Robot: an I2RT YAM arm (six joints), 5 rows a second.
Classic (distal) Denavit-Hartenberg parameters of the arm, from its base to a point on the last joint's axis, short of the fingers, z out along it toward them. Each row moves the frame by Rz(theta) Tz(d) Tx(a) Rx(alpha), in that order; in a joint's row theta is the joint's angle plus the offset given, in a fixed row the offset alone. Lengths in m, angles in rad.
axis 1: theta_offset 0; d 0.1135; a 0.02; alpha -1.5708
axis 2: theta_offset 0; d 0; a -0.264; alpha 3.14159
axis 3: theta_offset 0.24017; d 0; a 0.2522; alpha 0
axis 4: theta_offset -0.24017; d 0; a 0.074; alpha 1.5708
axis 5: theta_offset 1.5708; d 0; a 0; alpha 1.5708
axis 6: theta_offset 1.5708; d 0.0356; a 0; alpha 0
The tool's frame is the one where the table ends.
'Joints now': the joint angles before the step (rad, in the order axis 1, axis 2, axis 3, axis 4, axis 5, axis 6). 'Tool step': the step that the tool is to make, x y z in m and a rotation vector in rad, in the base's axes. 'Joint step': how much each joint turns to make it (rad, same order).
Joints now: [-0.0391, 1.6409, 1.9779, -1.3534, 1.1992, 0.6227]
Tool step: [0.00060, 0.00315, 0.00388, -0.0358, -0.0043, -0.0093]
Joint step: [0.0124, 0.0076, 0.0197, -0.0055, 0.0417, -0.0012]
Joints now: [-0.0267, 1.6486, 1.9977, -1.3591, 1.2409, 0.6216]
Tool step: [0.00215, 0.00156, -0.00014, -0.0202, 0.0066, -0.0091]
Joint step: [0.0064, 0.0127, 0.0128, -0.0137, 0.0255, 0.0079]
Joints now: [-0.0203, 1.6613, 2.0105, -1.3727, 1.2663, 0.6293]
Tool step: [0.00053, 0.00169, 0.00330, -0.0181, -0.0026, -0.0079]
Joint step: [0.0065, 0.0130, 0.0286, -0.0226, 0.0229, 0.0103]
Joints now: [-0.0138, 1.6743, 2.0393, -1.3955, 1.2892, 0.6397]
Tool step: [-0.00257, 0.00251, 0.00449, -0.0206, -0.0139, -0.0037]
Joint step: [0.0092, -0.0046, 0.0104, -0.0022, 0.0242, 0.0013]
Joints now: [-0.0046, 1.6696, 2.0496, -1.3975, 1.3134, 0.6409]
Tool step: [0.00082, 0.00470, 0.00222, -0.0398, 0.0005, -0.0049]
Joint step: [0.0172, 0.0033, 0.0061, 0.0063, 0.0455, -0.0100]
